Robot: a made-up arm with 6 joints. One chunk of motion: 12 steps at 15 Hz.
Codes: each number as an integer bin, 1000 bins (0 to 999) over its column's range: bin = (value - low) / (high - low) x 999, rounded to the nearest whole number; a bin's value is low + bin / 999 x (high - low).
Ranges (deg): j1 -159.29..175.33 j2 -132.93..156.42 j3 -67.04..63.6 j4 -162.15..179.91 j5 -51..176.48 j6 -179.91..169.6
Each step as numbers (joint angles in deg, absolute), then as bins.
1 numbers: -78.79 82.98 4.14 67.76 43.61 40.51
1 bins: 240 745 544 671 415 630
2 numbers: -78.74 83.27 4.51 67.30 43.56 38.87
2 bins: 240 746 547 670 415 625
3 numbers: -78.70 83.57 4.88 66.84 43.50 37.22
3 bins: 241 747 550 669 415 621
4 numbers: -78.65 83.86 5.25 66.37 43.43 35.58
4 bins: 241 748 553 667 415 616
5 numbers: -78.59 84.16 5.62 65.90 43.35 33.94
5 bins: 241 750 556 666 414 611
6 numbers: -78.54 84.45 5.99 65.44 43.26 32.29
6 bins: 241 751 558 665 414 607
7 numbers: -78.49 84.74 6.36 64.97 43.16 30.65
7 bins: 241 752 561 663 414 602
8 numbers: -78.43 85.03 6.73 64.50 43.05 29.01
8 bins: 241 753 564 662 413 597
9 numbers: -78.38 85.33 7.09 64.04 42.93 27.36
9 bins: 242 754 567 661 413 592
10 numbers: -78.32 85.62 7.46 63.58 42.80 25.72
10 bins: 242 755 570 659 412 588
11 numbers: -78.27 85.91 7.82 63.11 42.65 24.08
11 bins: 242 756 572 658 411 583
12 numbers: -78.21 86.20 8.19 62.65 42.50 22.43
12 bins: 242 757 575 657 411 578
